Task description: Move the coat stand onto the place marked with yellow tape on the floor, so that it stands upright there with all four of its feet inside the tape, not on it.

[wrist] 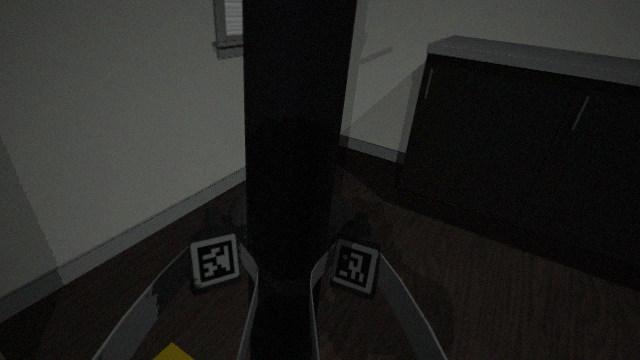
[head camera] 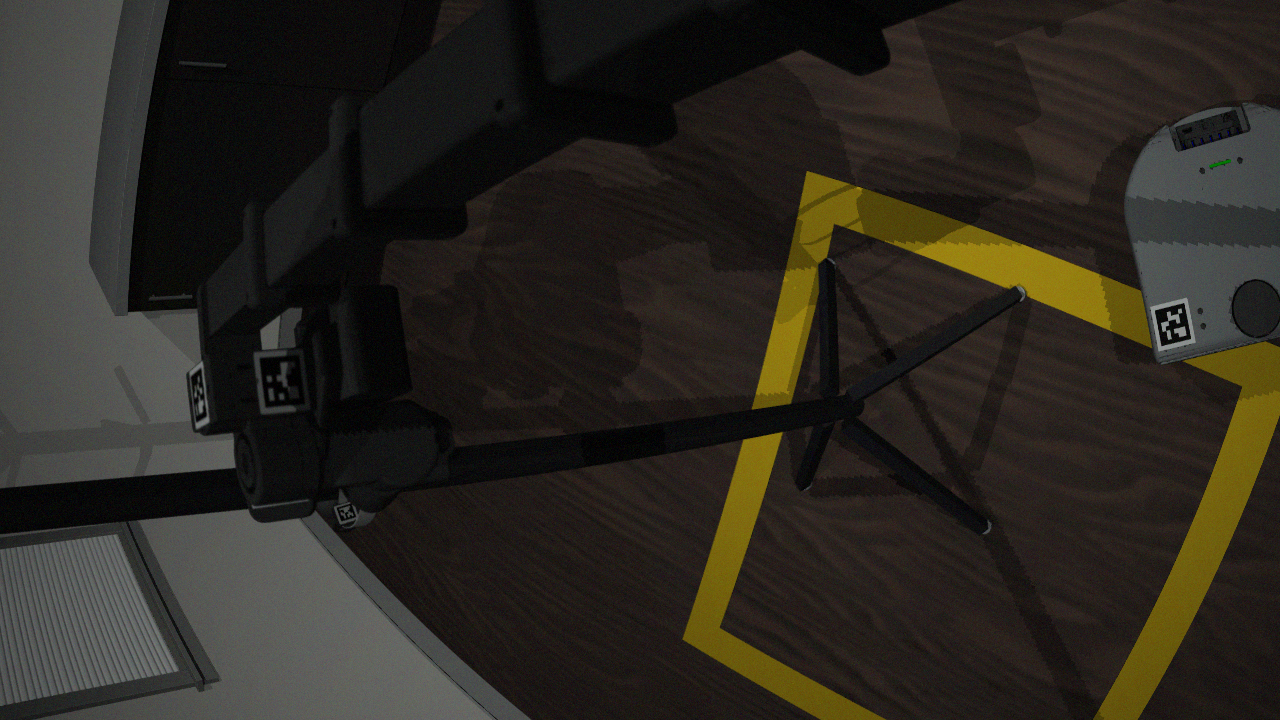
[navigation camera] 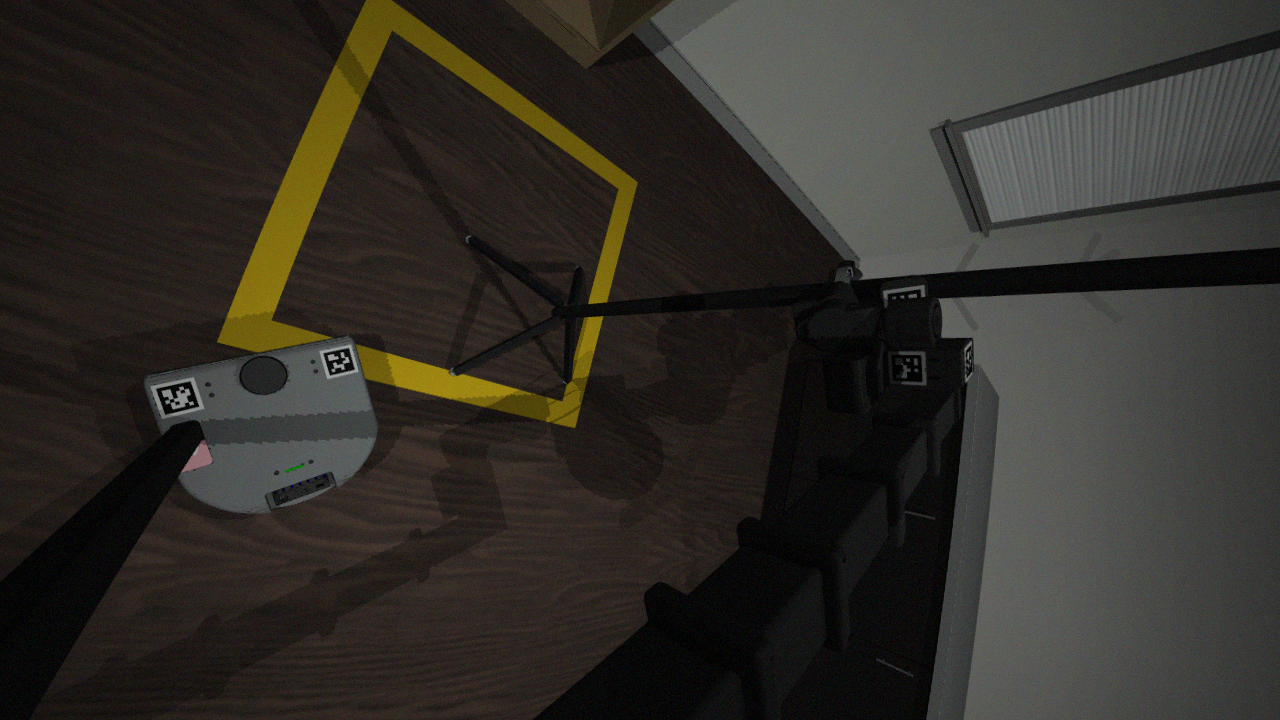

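Pixels of known places: robot's base, link origin: (head camera: 1252, 306) (navigation camera: 264, 373).
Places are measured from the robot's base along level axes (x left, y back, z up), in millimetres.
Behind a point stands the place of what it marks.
Note:
The black coat stand (head camera: 716, 426) @(y 5, x -635, z 539 mm) (navigation camera: 680, 303) @(y 2, x -636, z 673 mm) (wrist: 295, 125) looks upright, its four legs spread low over the floor inside the yellow tape square (head camera: 739, 510) @(y -154, x -1043, z 1 mm) (navigation camera: 310, 179) @(y -418, x -187, z 1 mm) (wrist: 172, 352). Two feet lie well inside. The foot at the square's corner beside the robot base's side is at the tape's inner edge. Another foot is at the inner edge of the strip that runs to the base; I cannot tell whether either touches tape. My gripper (head camera: 353, 501) @(y 8, x -702, z 968 mm) (navigation camera: 843, 279) @(y 8, x -702, z 968 mm) (wrist: 290, 216) @(y 8, x -702, z 968 mm) is shut on the pole, high above the feet; its fingers are partly hidden in the head and navigation views.
My grey base (head camera: 1199, 214) @(y 133, x -52, z 160 mm) (navigation camera: 241, 483) @(y 186, x 87, z 160 mm) overlaps one side of the tape. A dark cabinet (head camera: 250, 134) @(y 913, x -1902, z 548 mm) (wrist: 480, 130) stands by the wall beyond my extended arm (head camera: 429, 134) @(y 93, x -222, z 1155 mm) (navigation camera: 778, 573) @(y 83, x -158, z 1143 mm). A brown box (navigation camera: 586, 31) @(y -870, x -1024, z 101 mm) is near the far tape side. A window (head camera: 80, 617) @(y -277, x -2571, z 1095 mm) (navigation camera: 1118, 134) @(y -313, x -2510, z 1332 mm) is on the wall.

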